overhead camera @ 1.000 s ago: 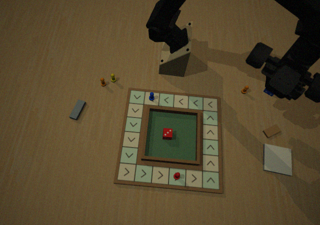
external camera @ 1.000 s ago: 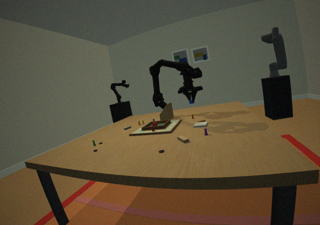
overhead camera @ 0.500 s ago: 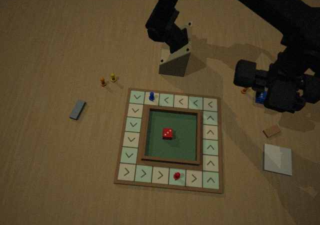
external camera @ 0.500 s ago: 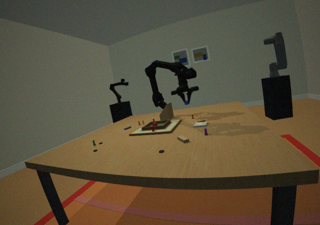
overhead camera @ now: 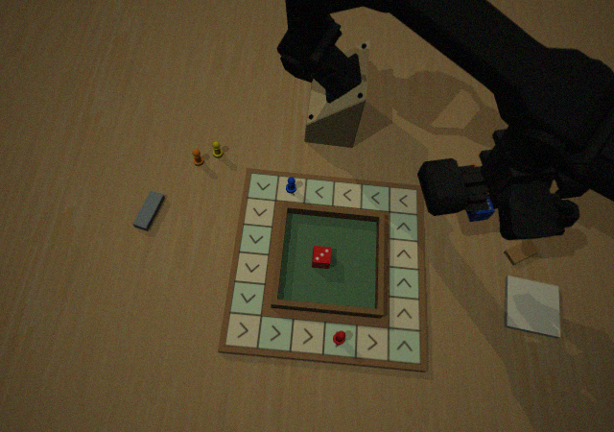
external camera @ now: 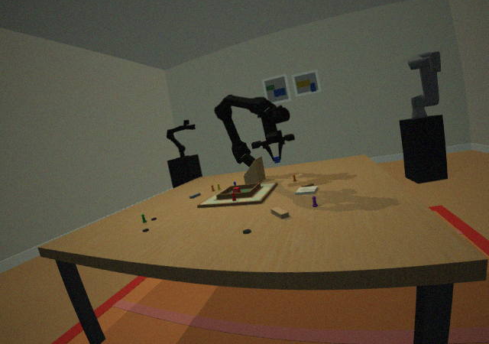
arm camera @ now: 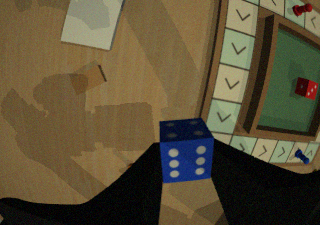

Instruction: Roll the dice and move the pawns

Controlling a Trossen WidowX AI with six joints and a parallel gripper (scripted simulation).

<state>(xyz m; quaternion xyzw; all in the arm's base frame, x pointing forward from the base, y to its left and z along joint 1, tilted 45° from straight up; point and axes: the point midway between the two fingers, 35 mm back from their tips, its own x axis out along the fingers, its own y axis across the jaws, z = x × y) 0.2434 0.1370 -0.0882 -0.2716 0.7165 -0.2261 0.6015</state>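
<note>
The red pawn lies 14 cm ahead of my gripper tip, 18 cm to the right of it and 10 cm below it. Also, from my gripper tip: white card 10 cm ahead, 11 cm to the left, 12 cm below; then green tray 3 cm ahead, 19 cm to the right, 12 cm below; then small brown block 2 cm ahead, 12 cm to the left, 13 cm below.
</note>
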